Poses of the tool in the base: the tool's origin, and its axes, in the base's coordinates. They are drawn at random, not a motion.
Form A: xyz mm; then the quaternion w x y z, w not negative.
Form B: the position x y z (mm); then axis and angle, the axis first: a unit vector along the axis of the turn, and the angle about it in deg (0 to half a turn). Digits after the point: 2 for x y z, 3 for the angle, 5 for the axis.
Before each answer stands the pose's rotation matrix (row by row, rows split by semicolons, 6 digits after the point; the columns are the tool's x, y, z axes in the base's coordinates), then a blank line. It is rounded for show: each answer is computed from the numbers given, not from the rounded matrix.
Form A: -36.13, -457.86, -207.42, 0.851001, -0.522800, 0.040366, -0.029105
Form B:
0.995047 0.007330 0.099135; -0.091744 0.451666 0.887458; -0.038271 -0.892157 0.450101

-36.13, -457.86, -207.42, -0.99550, 0.07686, -0.05542, 63.358
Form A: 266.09, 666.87, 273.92, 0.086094, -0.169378, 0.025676, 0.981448
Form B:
-0.927798 -0.177691 -0.328050; 0.160296 -0.983857 0.079564; -0.336892 0.021234 0.941304

266.09, 666.87, 273.92, -0.17001, 0.02577, 0.98511, 170.122
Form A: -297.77, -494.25, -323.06, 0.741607, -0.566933, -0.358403, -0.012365
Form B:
0.742789 0.424721 -0.517568; 0.388041 0.356868 0.849747; 0.545609 -0.832020 0.100268

-297.77, -494.25, -323.06, -0.84512, -0.53426, -0.01843, 84.263
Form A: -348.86, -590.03, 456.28, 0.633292, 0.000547, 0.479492, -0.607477
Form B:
-0.197882 0.769945 0.606652; -0.768896 0.261943 -0.583254; -0.607982 -0.581868 0.540174

-348.86, -590.03, 456.28, 0.00071, 0.61957, -0.78494, 101.413
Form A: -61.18, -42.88, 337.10, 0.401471, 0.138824, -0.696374, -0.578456
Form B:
-0.639098 0.271120 -0.719756; -0.657814 0.292233 0.694176; 0.398541 0.917112 -0.008419

-61.18, -42.88, 337.10, 0.15158, -0.76034, -0.63159, 132.660
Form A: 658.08, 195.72, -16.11, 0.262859, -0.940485, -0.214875, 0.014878
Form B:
0.907215 0.396352 -0.140949; 0.411995 -0.769468 0.488036; 0.084979 -0.500824 -0.861368

658.08, 195.72, -16.11, -0.97476, -0.22271, 0.01542, 149.520
